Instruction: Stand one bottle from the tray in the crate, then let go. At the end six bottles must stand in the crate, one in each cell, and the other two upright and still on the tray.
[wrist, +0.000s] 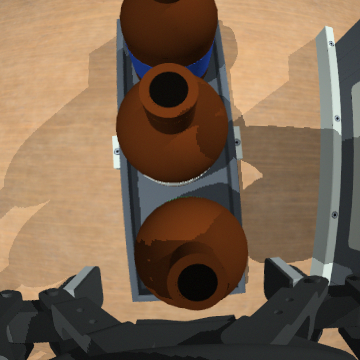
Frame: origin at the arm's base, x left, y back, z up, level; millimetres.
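Seen in the pictures: gripper, fingertip midpoint: (182, 281).
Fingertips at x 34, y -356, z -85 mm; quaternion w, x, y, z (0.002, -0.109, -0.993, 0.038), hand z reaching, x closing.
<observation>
Pixels of each thing's top centre, then the offset from my fingertips to it. "spot": a spot on its surface instead. Level surfaces: height alone.
- long grey tray at a spot on its surface: (128, 235) spot: dx +42, dy -21, dz -107 mm
- nearest bottle at its top centre: (197, 282) dx -8, dy -6, dz +27 mm
- middle bottle at its top centre: (168, 88) dx -17, dy -89, dz +27 mm
- far bottle at a spot on its surface: (167, 35) spot: dx -29, dy -144, dz -21 mm
- wooden table at its surface level: dz -133 mm
Three brown bottles stand in a row on the long grey tray (128, 235). The nearest bottle (190, 220) is at the tray's near end, its dark mouth facing up at the camera. The middle bottle (172, 145) has a thin white edge showing below its shoulder. The far bottle (167, 35) has a blue label and is cut off by the top of the view. My gripper (182, 281) is wide open, with one finger to the left and one to the right of the nearest bottle, touching neither side. Finger height relative to its neck is hard to tell.
At the right edge, a dark grey body with a pale, screwed rim (329, 150) shows in part, perhaps the crate; its cells do not show. Small pale brackets (116, 152) (238, 143) sit on the tray's sides. Shadows fall across the wooden table (60, 125).
</observation>
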